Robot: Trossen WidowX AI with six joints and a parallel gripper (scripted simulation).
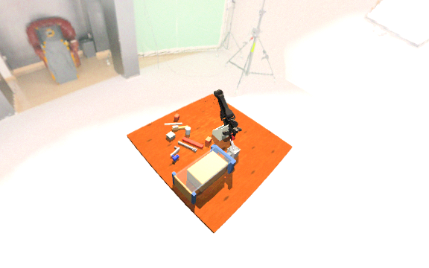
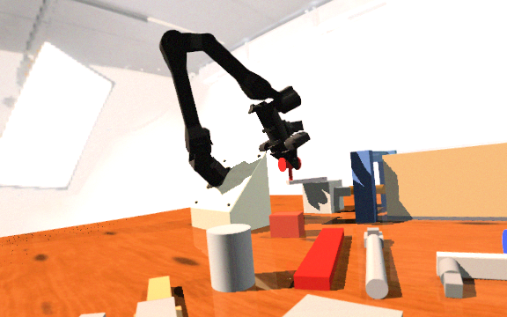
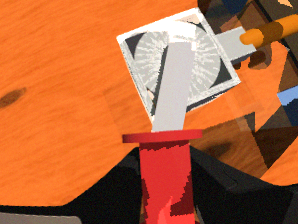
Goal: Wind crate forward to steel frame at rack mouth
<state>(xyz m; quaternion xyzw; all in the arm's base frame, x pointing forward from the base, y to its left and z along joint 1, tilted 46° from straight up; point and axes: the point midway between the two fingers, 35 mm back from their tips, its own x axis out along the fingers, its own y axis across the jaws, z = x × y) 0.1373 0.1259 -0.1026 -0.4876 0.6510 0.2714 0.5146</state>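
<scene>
Right now the frame is 21 cm ahead of my gripper tip, 6 cm to the left of it and 3 cm below it. From my gripper tip the other things lie so: winch 10 cm below, 6 cm to the left, 4 cm ahead; then red knob 2 cm to the right, 1 cm behind; then red bar 31 cm to the right, 23 cm ahead, 13 cm below.
</scene>
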